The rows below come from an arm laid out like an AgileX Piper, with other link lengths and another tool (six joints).
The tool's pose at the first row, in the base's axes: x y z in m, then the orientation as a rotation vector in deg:
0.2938 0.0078 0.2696 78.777 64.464 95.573
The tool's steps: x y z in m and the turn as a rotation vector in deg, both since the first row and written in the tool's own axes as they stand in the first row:
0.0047 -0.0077 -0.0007 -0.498 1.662 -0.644
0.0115 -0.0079 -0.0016 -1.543 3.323 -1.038
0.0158 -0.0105 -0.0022 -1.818 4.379 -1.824
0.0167 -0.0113 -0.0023 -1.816 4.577 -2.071
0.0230 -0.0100 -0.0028 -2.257 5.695 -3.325
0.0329 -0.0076 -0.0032 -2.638 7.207 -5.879
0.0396 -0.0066 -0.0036 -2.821 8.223 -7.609
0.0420 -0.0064 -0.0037 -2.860 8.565 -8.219
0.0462 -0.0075 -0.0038 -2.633 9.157 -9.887
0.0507 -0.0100 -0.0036 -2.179 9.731 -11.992
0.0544 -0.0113 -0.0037 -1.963 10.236 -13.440
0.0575 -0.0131 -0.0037 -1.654 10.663 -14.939
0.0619 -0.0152 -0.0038 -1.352 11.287 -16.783
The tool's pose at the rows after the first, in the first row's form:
0.2920 0.0149 0.2642 76.811 65.241 96.714
0.2898 0.0209 0.2666 74.681 65.337 98.198
0.2883 0.0257 0.2658 73.148 66.044 98.612
0.2880 0.0268 0.2654 72.816 66.279 98.598
0.2863 0.0319 0.2690 70.769 67.075 98.761
0.2839 0.0398 0.2749 67.468 68.747 98.245
0.2822 0.0454 0.2784 65.279 69.920 97.838
0.2816 0.0475 0.2795 64.533 70.344 97.668
0.2807 0.0517 0.2801 62.947 71.636 96.810
0.2799 0.0567 0.2795 61.165 73.310 95.517
0.2791 0.0605 0.2797 59.796 74.405 94.734
0.2784 0.0640 0.2792 58.496 75.557 93.810
0.2774 0.0688 0.2789 56.772 76.925 92.763

